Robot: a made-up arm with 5 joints. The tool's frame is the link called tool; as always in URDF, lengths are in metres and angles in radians.
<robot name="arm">
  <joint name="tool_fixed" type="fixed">
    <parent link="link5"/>
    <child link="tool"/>
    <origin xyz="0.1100 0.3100 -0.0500" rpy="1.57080 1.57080 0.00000"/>
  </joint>
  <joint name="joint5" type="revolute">
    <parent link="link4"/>
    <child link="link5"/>
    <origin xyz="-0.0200 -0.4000 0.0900" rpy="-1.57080 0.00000 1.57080"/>
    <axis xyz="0 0 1"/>
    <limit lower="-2.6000" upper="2.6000" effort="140" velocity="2.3"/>
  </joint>
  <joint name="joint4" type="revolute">
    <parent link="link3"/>
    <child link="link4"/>
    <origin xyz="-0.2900 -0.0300 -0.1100" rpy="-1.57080 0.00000 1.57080"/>
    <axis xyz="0 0 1"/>
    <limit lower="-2.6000" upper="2.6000" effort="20" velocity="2.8"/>
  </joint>
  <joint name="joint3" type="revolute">
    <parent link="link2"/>
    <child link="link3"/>
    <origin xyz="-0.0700 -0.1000 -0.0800" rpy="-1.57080 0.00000 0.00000"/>
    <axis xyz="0 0 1"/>
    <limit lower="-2.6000" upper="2.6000" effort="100" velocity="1.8"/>
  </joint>
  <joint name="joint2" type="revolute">
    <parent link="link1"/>
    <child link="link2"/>
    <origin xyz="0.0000 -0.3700 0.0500" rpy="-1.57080 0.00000 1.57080"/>
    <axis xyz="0 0 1"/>
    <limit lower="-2.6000" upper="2.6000" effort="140" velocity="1.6"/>
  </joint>
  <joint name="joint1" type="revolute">
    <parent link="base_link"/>
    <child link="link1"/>
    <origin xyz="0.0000 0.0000 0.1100" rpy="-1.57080 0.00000 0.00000"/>
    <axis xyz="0 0 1"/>
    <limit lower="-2.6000" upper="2.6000" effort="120" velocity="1.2"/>
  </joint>
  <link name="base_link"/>
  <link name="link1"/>
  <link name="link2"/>
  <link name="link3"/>
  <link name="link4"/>
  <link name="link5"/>
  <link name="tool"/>
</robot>
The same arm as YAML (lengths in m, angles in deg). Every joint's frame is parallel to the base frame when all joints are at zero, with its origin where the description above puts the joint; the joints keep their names.
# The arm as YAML. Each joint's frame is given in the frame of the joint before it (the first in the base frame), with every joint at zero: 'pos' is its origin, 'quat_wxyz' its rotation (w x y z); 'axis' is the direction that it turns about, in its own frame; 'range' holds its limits. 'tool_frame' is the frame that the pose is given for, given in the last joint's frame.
length_unit: m
angle_unit: deg
joints:
  - joint: joint1
    pos: [0.0, 0.0, 0.11]
    quat_wxyz: [1.0, 0.0, 0.0, 0.0]
    axis: [0.0, 1.0, 0.0]
    range: [-148.97, 148.97]
  - joint: joint2
    pos: [0.0, 0.05, 0.37]
    quat_wxyz: [1.0, 0.0, 0.0, 0.0]
    axis: [-1.0, 0.0, 0.0]
    range: [-148.97, 148.97]
  - joint: joint3
    pos: [0.08, 0.1, 0.07]
    quat_wxyz: [1.0, 0.0, 0.0, 0.0]
    axis: [0.0, -1.0, 0.0]
    range: [-148.97, 148.97]
  - joint: joint4
    pos: [-0.03, 0.11, 0.29]
    quat_wxyz: [1.0, 0.0, 0.0, 0.0]
    axis: [0.0, 0.0, 1.0]
    range: [-148.97, 148.97]
  - joint: joint5
    pos: [-0.02, -0.4, 0.09]
    quat_wxyz: [1.0, 0.0, 0.0, 0.0]
    axis: [-1.0, 0.0, 0.0]
    range: [-148.97, 148.97]
tool_frame:
  pos: [0.05, 0.11, -0.31]
  quat_wxyz: [1.0, -0.000002, -0.000002, 0.000004]

